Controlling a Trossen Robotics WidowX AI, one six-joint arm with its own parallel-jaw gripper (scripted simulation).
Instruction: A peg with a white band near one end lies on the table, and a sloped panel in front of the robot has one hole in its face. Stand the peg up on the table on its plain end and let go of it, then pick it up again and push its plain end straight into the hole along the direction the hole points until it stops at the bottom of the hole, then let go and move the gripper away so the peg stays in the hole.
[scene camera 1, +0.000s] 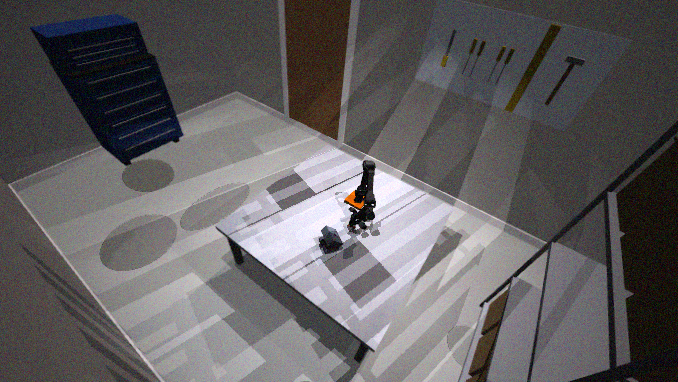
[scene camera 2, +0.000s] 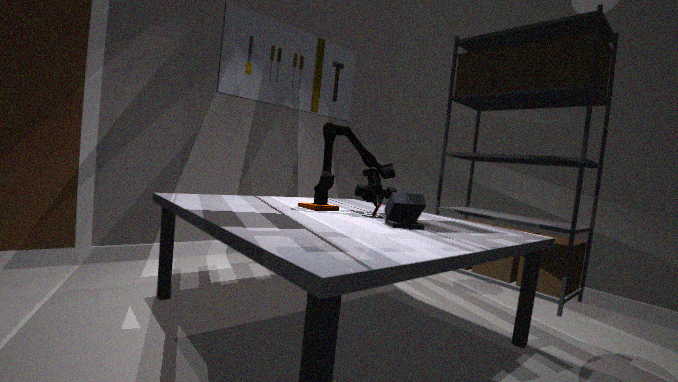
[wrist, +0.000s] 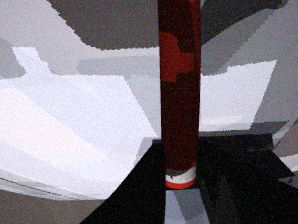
My gripper (wrist: 178, 152) carries a red peg.
